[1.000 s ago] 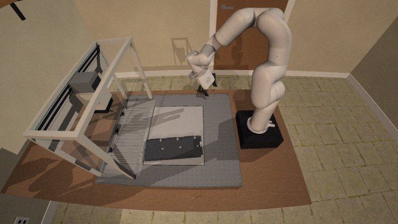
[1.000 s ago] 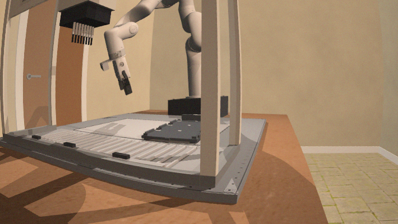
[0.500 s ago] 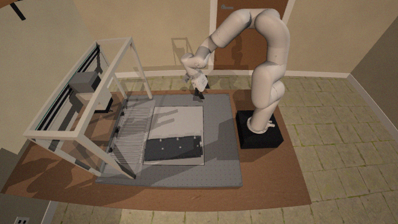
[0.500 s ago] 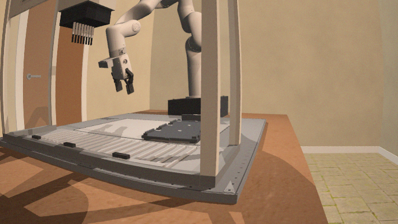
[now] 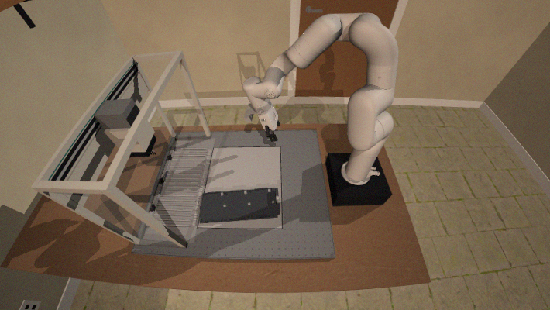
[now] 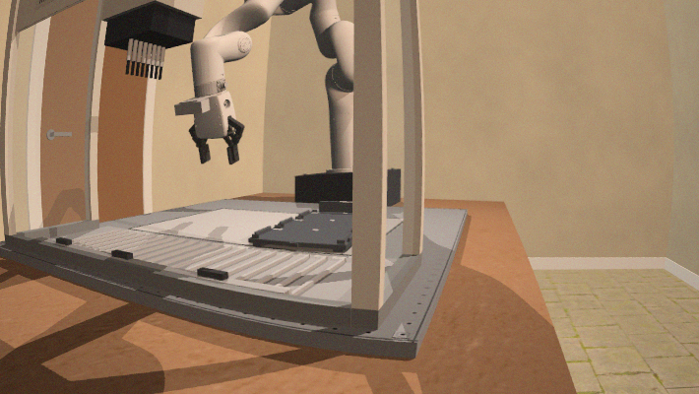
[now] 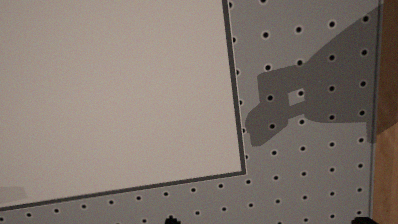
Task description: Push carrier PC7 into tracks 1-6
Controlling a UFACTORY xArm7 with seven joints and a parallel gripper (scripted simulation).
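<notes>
My hand is 330 mm to the right of the carrier PC7, 110 mm short of it and 100 mm above it.
</notes>
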